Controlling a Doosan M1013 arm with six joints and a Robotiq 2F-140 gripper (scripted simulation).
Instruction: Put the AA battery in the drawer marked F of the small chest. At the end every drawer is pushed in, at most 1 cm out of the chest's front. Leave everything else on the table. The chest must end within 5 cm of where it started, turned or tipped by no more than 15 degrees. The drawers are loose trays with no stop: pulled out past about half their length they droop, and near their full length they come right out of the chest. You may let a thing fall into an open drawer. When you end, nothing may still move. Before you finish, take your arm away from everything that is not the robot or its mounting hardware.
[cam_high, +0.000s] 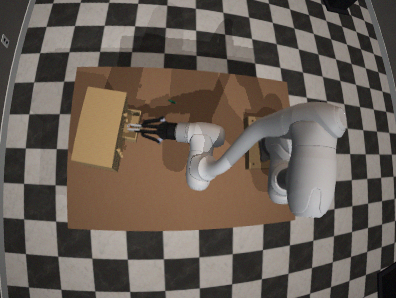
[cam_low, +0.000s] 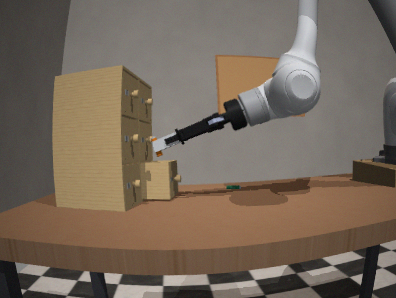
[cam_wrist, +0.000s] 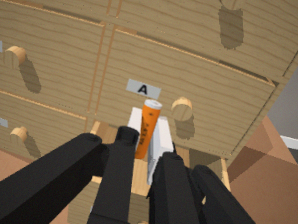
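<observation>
The orange AA battery lies 20 mm ahead of my hand, 10 mm to the right of it and 10 mm below it. Round my hand: green battery 220 mm behind, 150 mm to the right, 140 mm below.
</observation>
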